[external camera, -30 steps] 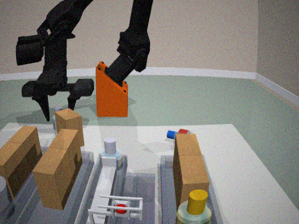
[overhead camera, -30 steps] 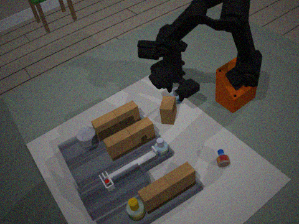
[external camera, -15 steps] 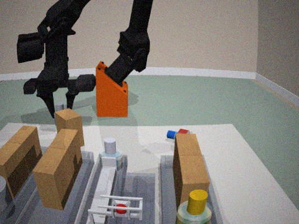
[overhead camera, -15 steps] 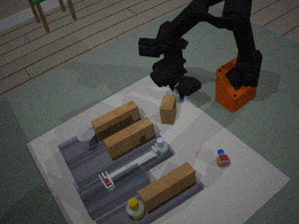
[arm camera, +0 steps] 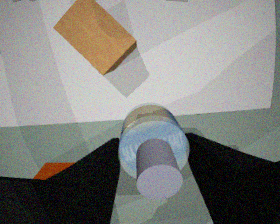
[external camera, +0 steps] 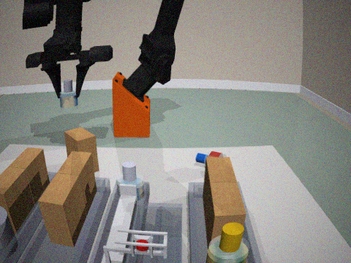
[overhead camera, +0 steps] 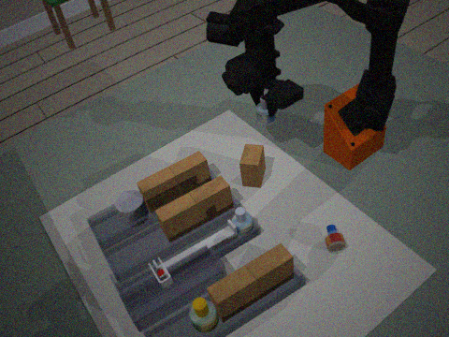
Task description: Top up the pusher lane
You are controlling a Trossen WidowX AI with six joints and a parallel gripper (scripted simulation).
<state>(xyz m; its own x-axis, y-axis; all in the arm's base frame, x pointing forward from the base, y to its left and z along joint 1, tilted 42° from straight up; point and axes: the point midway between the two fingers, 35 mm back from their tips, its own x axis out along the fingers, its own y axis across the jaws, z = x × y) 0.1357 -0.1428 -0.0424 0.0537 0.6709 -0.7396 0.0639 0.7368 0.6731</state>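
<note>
Right now my gripper tip is 80 mm short of the brown box, 40 mm to the right of it and 80 mm above it. Round my gripper tip: red mark (380 mm ahead, 140 mm to the left, 50 mm below); then grey can (330 mm ahead, 60 mm to the right, 90 mm below); then sprung lane (340 mm ahead, 140 mm to the left, 100 mm below).
</note>
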